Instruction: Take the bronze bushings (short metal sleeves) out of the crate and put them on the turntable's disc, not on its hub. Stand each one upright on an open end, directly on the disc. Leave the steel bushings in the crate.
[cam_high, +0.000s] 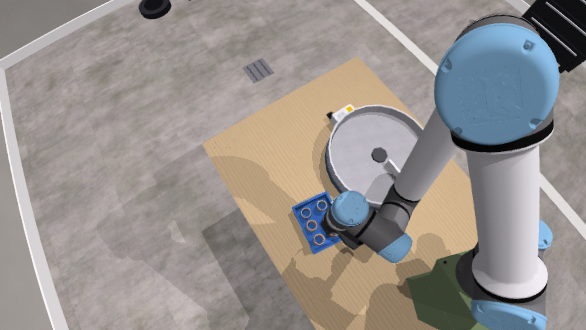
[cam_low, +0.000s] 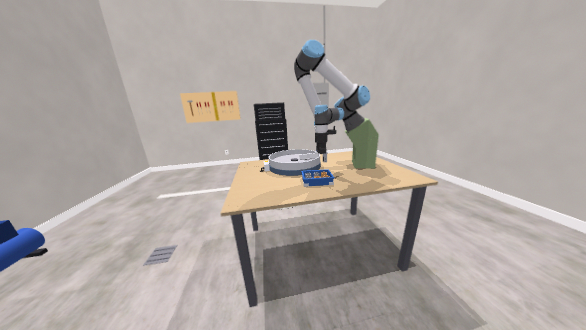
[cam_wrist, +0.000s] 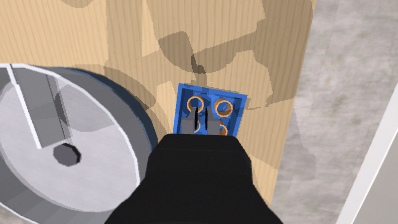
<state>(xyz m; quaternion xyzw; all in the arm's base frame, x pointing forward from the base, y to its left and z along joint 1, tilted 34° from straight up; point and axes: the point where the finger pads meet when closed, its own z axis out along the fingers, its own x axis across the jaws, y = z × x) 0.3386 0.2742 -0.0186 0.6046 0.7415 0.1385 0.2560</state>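
The blue crate is 50 mm ahead of my hand, 20 mm to the left of it and 120 mm below it. Round my hand: grey turntable disc (190 mm ahead, 310 mm to the right, 90 mm below).
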